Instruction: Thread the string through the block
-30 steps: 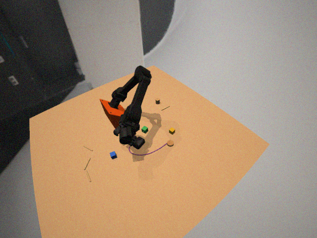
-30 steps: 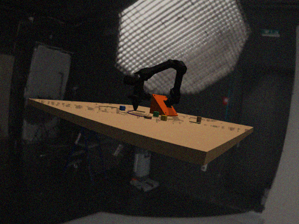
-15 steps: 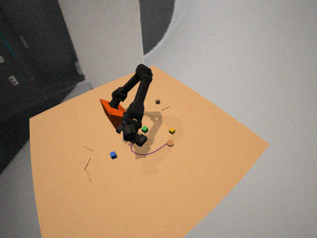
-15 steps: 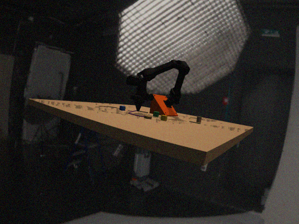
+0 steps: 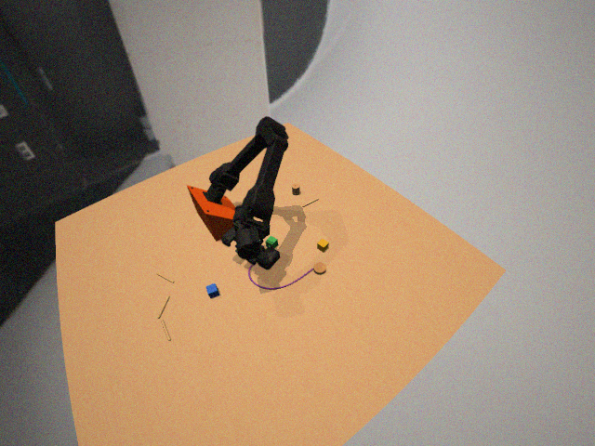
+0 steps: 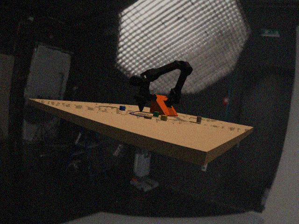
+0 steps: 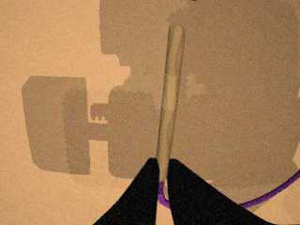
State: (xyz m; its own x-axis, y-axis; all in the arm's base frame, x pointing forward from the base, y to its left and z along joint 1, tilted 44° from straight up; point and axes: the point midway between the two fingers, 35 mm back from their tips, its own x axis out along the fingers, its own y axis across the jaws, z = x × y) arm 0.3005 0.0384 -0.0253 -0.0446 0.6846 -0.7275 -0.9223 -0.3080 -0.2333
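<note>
The green cube is 40 mm behind my gripper tip and 90 mm to the left of it. From my gripper tip the other things lie so: thin wooden stick 10 mm behind, 10 mm to the left; round wooden button 130 mm ahead, 170 mm to the left, 10 mm below; blue cube 20 mm ahead, 150 mm to the right.
</note>
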